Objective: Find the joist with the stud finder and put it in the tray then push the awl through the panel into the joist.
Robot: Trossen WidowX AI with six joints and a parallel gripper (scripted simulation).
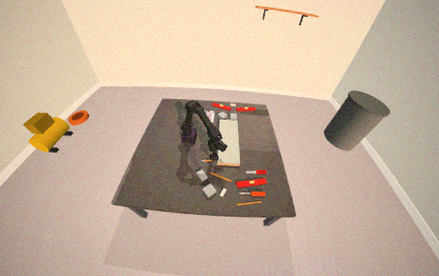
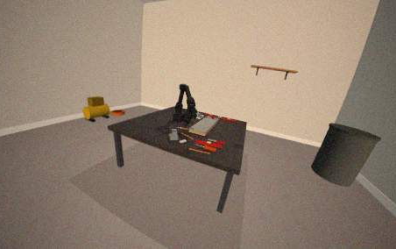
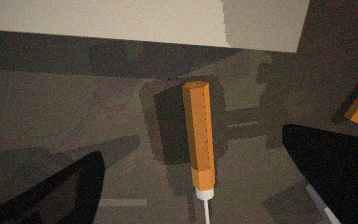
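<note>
The awl lies 60 mm behind my gripper tip, 50 mm below it and 20 mm to the right of it. Also, from my gripper tip: white tray: 550 mm to the left, 40 mm below, 40 mm behind; then stud finder: 560 mm to the left, 40 mm behind.
</note>
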